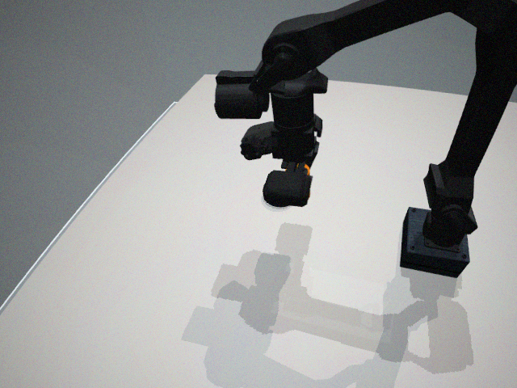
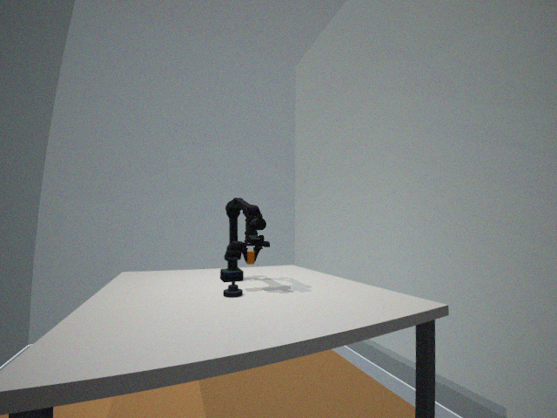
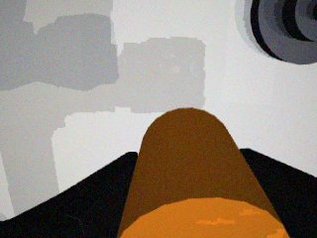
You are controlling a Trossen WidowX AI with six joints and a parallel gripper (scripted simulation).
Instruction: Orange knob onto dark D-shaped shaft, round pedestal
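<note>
My gripper tip is 8 cm short of the pedestal, 10 cm to the left of it and 11 cm above it. From my gripper tip the other things lie so: orange knob: 2 cm above.
</note>
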